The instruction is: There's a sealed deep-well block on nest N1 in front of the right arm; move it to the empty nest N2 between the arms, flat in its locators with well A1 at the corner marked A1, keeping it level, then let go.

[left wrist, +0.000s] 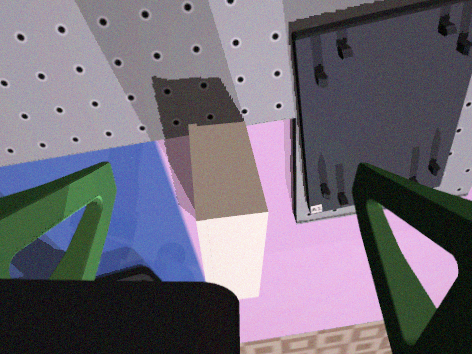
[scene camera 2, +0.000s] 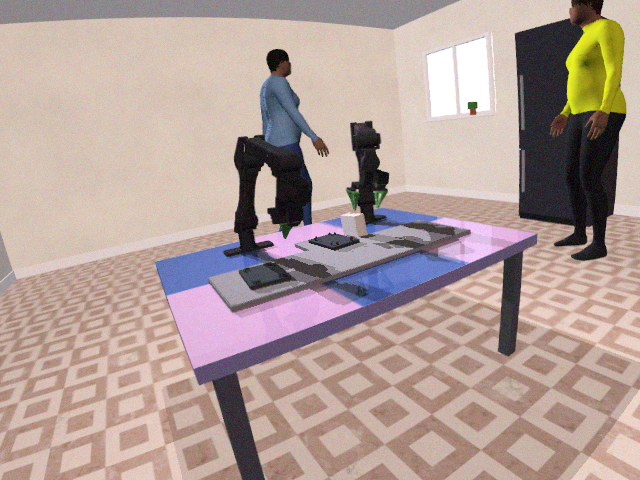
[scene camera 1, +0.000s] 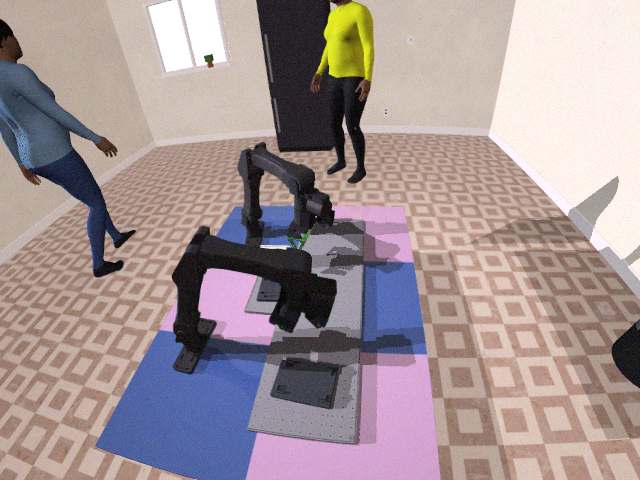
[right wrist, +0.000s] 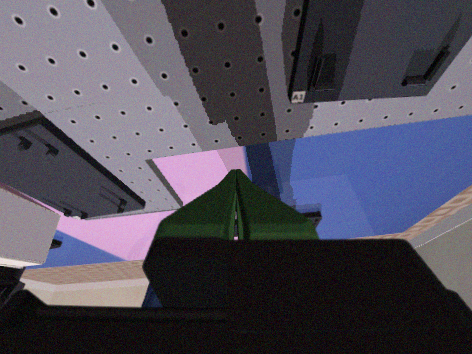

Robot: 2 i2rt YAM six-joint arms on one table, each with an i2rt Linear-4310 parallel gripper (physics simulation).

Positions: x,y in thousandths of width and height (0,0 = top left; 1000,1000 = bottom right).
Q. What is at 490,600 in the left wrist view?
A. A white block.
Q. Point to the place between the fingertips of the right gripper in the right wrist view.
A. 499,501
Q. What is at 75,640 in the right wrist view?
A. A white block.
